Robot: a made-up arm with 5 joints. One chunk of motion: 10 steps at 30 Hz.
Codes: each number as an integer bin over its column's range. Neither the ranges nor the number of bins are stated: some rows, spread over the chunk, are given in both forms.
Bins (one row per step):
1: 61 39 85 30 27 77
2: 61 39 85 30 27 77
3: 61 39 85 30 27 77
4: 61 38 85 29 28 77
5: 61 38 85 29 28 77
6: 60 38 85 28 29 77
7: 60 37 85 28 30 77
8: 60 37 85 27 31 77
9: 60 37 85 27 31 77
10: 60 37 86 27 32 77
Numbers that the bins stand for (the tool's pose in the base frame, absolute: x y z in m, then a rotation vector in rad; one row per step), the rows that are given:
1: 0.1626 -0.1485 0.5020 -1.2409 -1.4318 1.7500
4: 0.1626 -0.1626 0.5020 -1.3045 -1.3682 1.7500
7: 0.1485 -0.1768 0.5020 -1.3682 -1.2409 1.7500
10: 0.1485 -0.1768 0.5162 -1.4318 -1.1136 1.7500
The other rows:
2: 0.1626 -0.1485 0.5020 -1.2409 -1.4318 1.7500
3: 0.1626 -0.1485 0.5020 -1.2409 -1.4318 1.7500
5: 0.1626 -0.1626 0.5020 -1.3045 -1.3682 1.7500
6: 0.1485 -0.1626 0.5020 -1.3682 -1.3045 1.7500
8: 0.1485 -0.1768 0.5020 -1.4318 -1.1773 1.7500
9: 0.1485 -0.1768 0.5020 -1.4318 -1.1773 1.7500

